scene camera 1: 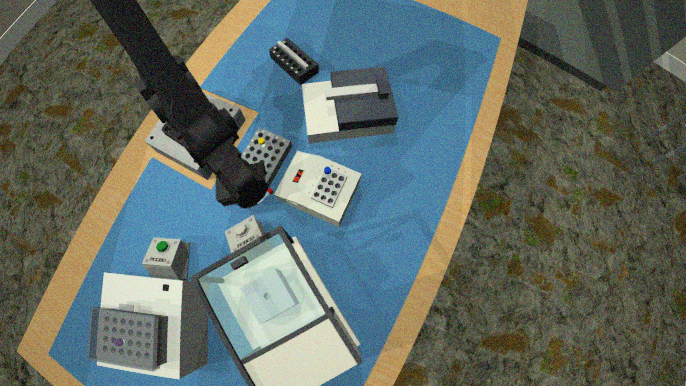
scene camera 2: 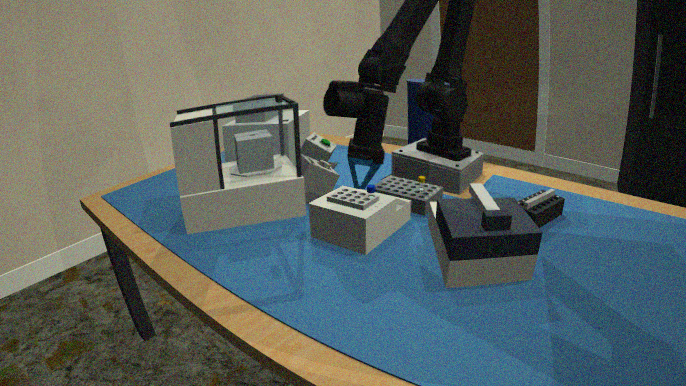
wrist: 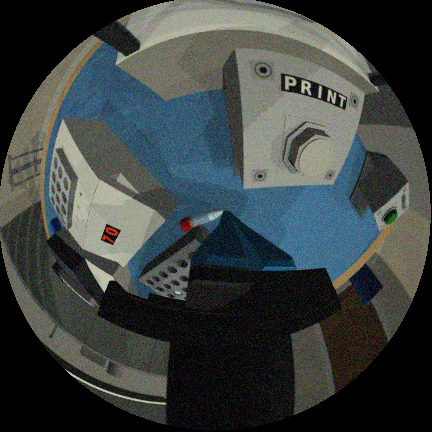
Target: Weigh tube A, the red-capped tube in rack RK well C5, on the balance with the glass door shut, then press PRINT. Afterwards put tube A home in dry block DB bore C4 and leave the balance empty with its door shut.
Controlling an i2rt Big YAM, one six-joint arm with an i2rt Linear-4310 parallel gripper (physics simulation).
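Pixels of known places: gripper, fingertip midpoint: (wrist: 224, 216); arm's base, link origin: (scene camera 2: 444, 152).
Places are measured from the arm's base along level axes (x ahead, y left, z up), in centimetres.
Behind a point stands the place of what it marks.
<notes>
Tube A (scene camera 1: 269, 191) {x 25.3, y -3.4, z -4.5 cm} (wrist: 198, 220) {x 24.9, y -4.6, z -4.8 cm}, red-capped, lies on its side on the blue mat between rack RK (scene camera 1: 281, 145) {x 21.3, y 7.1, z -4.5 cm} (scene camera 2: 414, 193) {x 21.3, y 4.9, z -2.9 cm} (wrist: 160, 268) {x 23.1, y 2.4, z -2.8 cm} and dry block DB (scene camera 1: 301, 193) {x 32.8, y -1.0, z 0.4 cm} (scene camera 2: 353, 227) {x 41.2, y 6.7, z -1.7 cm} (wrist: 111, 197) {x 31.4, y -2.3, z -0.4 cm}. My gripper (scene camera 2: 361, 185) {x 24.0, y -7.0, z -4.6 cm} (wrist: 224, 216) {x 24.0, y -7.0, z -4.6 cm} is shut, with its fingertips at the tube's bottom end; I see nothing held between them. The balance (scene camera 1: 303, 356) {x 49.7, y -24.9, z 14.5 cm} (scene camera 2: 242, 207) {x 47.3, y -14.8, z -2.2 cm} stands at the front left, with only its grey block inside the glass case. The PRINT button box (scene camera 1: 242, 231) {x 27.2, y -13.9, z 1.5 cm} (wrist: 306, 157) {x 26.6, y -13.2, z 1.1 cm} stands between the gripper and the balance.
A yellow-capped tube (scene camera 1: 261, 141) {x 18.5, y 4.5, z -0.4 cm} (scene camera 2: 421, 178) {x 18.8, y 4.9, z -0.5 cm} stands in the rack. A blue-capped tube (scene camera 1: 327, 170) {x 35.2, y 5.1, z 2.9 cm} (scene camera 2: 370, 188) {x 35.7, y 5.6, z 2.7 cm} stands in the dry block. A green-button box (scene camera 1: 162, 246) {x 13.8, y -26.3, z 1.2 cm} (scene camera 2: 325, 142) {x 14.3, y -25.7, z 1.0 cm} is at the left. A grey and black device (scene camera 1: 357, 103) {x 32.4, y 22.1, z 2.1 cm} (scene camera 2: 483, 237) {x 38.8, y 27.3, z 2.0 cm} and a black rack (scene camera 1: 293, 61) {x 10.9, y 27.5, z -2.3 cm} stand further off.
</notes>
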